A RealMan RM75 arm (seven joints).
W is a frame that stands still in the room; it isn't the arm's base.
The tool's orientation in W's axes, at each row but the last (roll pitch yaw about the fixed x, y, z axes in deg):
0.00 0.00 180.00
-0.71 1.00 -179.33
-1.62 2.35 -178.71
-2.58 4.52 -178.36
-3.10 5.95 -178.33
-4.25 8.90 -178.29
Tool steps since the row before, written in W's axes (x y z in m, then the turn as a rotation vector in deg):
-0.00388 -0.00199 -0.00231 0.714 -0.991 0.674
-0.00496 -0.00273 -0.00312 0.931 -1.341 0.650
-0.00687 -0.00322 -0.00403 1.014 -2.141 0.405
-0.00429 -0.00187 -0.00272 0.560 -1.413 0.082
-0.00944 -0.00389 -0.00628 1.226 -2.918 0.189
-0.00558 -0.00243 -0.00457 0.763 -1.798 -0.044
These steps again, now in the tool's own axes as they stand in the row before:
0.00388 0.00199 -0.00231 -0.714 0.991 0.674
0.00505 0.00271 -0.00300 -0.926 1.344 0.651
0.00710 0.00317 -0.00365 -0.981 2.152 0.426
0.00454 0.00185 -0.00229 -0.524 1.425 0.105
0.01015 0.00389 -0.00505 -1.154 2.944 0.229
0.00629 0.00253 -0.00346 -0.694 1.826 -0.018

